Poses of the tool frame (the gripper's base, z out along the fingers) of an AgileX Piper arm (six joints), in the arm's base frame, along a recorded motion.
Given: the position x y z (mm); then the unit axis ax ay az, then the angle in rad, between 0 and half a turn.
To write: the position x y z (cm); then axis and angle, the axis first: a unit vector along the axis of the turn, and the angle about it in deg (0 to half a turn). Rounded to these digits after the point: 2 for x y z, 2 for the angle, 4 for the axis.
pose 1, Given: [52.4, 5.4, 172.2, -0.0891, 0.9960, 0.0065, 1.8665]
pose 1, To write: [5.24, 0.54, 17.22, -0.0891, 0.9960, 0.0065, 106.94]
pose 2, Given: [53.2, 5.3, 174.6, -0.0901, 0.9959, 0.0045, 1.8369]
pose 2, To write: [5.32, 0.53, 17.46, -0.0901, 0.9959, 0.0045, 105.25]
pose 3, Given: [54.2, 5.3, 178.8, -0.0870, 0.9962, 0.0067, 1.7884]
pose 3, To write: [5.42, 0.53, 17.88, -0.0870, 0.9962, 0.0067, 102.47]
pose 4, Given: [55.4, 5.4, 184.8, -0.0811, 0.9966, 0.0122, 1.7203]
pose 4, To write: [5.54, 0.54, 18.48, -0.0811, 0.9966, 0.0122, 98.57]
